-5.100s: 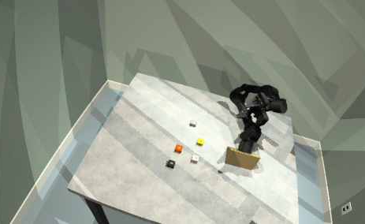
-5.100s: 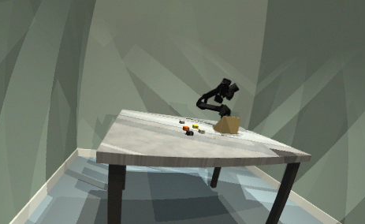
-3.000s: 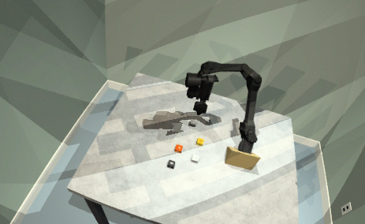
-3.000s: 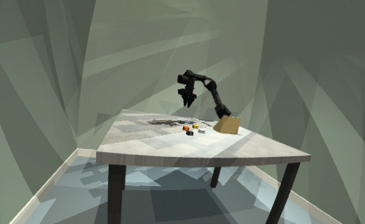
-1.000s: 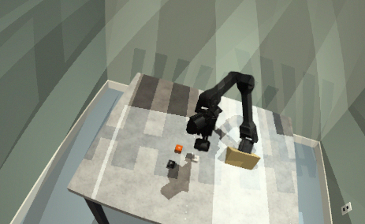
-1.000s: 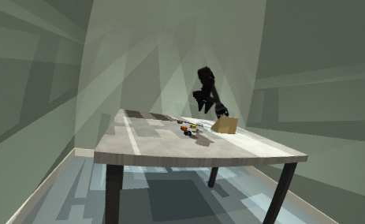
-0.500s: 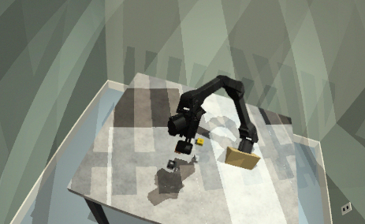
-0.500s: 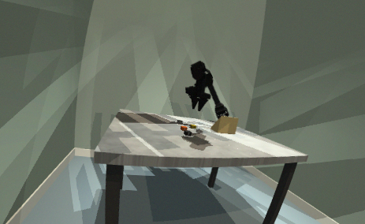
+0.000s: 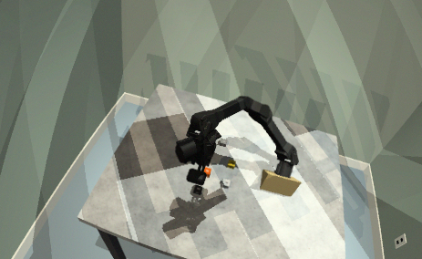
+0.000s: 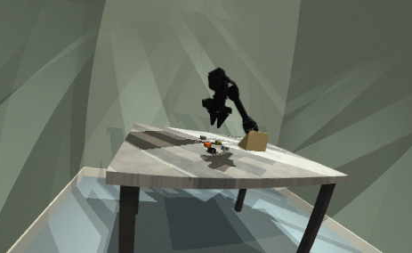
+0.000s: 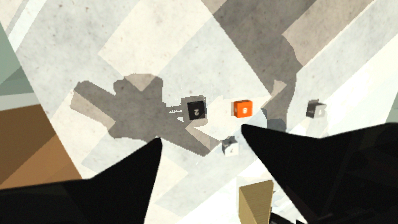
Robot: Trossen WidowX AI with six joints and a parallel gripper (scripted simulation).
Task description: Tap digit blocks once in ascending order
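The grey block is 4 cm behind my gripper tip, 30 cm to the right of it and 12 cm below it. The rest, counted from my gripper tip: white block: 11 cm behind, 8 cm to the right, 12 cm below; dark block: 1 cm behind, 12 cm below; orange block: 1 cm behind, 10 cm to the right, 12 cm below.
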